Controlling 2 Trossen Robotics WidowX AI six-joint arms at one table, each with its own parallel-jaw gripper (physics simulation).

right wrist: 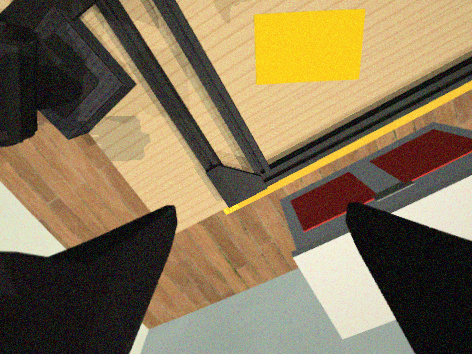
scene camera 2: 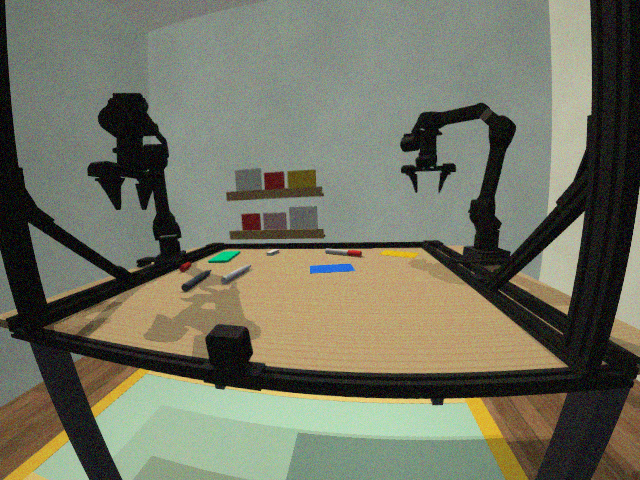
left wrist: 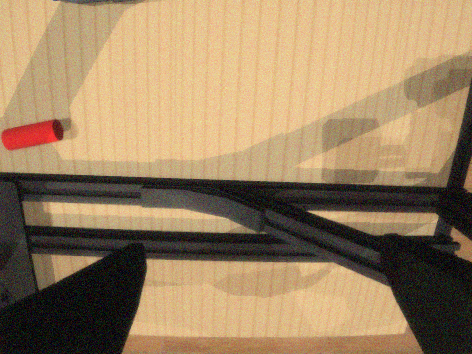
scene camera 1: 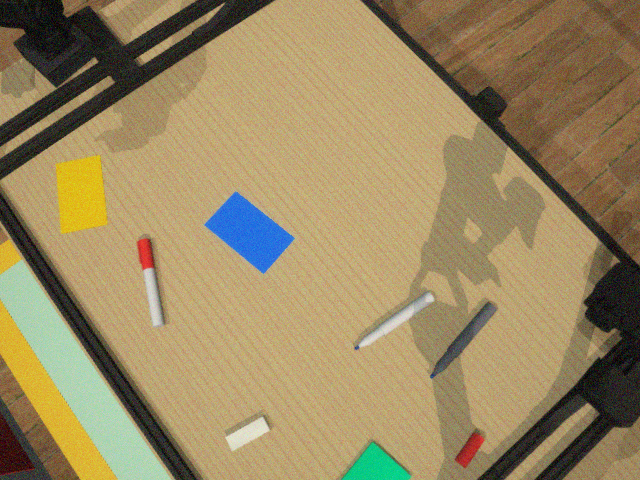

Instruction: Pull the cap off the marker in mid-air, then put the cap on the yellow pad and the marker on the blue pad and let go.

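Frame: origin at the left arm's base, x right, y down, z ahead, level; metres.
Where they show: left gripper, fingertip midpoint: (scene camera 2: 132, 210) (left wrist: 263, 252) (scene camera 1: 617, 351); right gripper, fingertip midpoint: (right wrist: 260, 213) (scene camera 2: 427, 192); left arm's base at its link origin: (scene camera 2: 170, 254); right arm's base at its link origin: (right wrist: 60, 78) (scene camera 2: 486, 248) (scene camera 1: 51, 40).
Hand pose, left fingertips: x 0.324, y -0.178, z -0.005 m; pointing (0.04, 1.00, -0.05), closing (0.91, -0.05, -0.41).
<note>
Things, the pixels of their top centre, and the offset from my left fingertips.
- marker with a white body, top centre: (scene camera 1: 149, 281) (scene camera 2: 342, 249) dy +0.185, dx -0.097, dz +0.614 m
- yellow pad at its top centre: (right wrist: 308, 47) (scene camera 1: 81, 193) (scene camera 2: 398, 253) dy +0.203, dx -0.002, dz +0.792 m
- blue pad at its top centre: (scene camera 1: 249, 231) (scene camera 2: 331, 268) dy +0.203, dx +0.037, dz +0.507 m
- uncapped white pen at its top centre: (scene camera 1: 394, 321) (scene camera 2: 238, 269) dy +0.185, dx -0.021, dz +0.245 m
- dark pen at its top centre: (scene camera 1: 463, 340) (scene camera 2: 198, 274) dy +0.184, dx -0.012, dz +0.138 m
- loose red cap at its top centre: (left wrist: 27, 137) (scene camera 1: 471, 450) (scene camera 2: 185, 263) dy +0.183, dx -0.158, dz +0.083 m
- white block at its top centre: (scene camera 1: 247, 433) (scene camera 2: 272, 250) dy +0.192, dx -0.248, dz +0.389 m
- green block at its top centre: (scene camera 2: 225, 255) dy +0.196, dx -0.278, dz +0.210 m
A marker with a white body (scene camera 1: 153, 297) (scene camera 2: 336, 252) and a red cap (scene camera 1: 146, 253) (scene camera 2: 354, 253) on one end lies on the table. The yellow pad (scene camera 1: 81, 194) (scene camera 2: 399, 254) (right wrist: 309, 47) lies near it, on the cap's side, with nothing on it. The blue pad (scene camera 1: 249, 232) (scene camera 2: 331, 268) lies flat with nothing on it. My left gripper (scene camera 2: 131, 208) (left wrist: 263, 252) is open and empty, high above the table's left side. My right gripper (scene camera 2: 428, 192) (right wrist: 260, 213) is open and empty, high up at the right in scene camera 2.
An uncapped white pen (scene camera 1: 395, 320) (scene camera 2: 236, 273) and a dark pen (scene camera 1: 463, 339) (scene camera 2: 196, 280) lie apart. A loose red cap (scene camera 1: 469, 449) (scene camera 2: 185, 267) (left wrist: 32, 135) lies near the frame rail. A white block (scene camera 1: 247, 432) (scene camera 2: 272, 252) and a green block (scene camera 1: 377, 465) (scene camera 2: 224, 256) also lie there.
</note>
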